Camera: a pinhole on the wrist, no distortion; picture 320 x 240 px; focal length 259.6 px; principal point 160.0 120.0 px. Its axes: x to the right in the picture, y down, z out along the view. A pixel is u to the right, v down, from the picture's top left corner.
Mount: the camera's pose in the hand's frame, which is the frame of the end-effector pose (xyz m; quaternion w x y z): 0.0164 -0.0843 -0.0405 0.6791 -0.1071 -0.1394 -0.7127
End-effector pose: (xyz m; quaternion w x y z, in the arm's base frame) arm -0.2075 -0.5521 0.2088 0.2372 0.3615 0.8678 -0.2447
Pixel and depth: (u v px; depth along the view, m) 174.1 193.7 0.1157
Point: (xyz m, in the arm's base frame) -0.2569 -0.6042 0.1404
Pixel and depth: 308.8 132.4 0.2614
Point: -0.2548 -0.7832 0.0395
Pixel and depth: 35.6 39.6 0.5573
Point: 0.2546 -0.6367 -0.0815
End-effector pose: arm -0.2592 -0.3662 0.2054 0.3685 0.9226 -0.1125 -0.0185
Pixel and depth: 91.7 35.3 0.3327
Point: -0.4062 -0.5856 0.1086
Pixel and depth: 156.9 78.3 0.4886
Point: -0.4028 -0.6918 -0.0349
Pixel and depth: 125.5 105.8 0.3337
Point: -0.3147 -0.5882 0.0681
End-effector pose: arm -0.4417 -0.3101 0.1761 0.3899 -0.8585 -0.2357 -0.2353
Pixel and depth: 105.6 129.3 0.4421
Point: -0.2590 -0.1276 -0.0986
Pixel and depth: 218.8 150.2 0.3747
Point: -0.3556 -0.0123 0.0206
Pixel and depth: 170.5 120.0 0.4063
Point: -0.3414 -0.0632 -0.0486
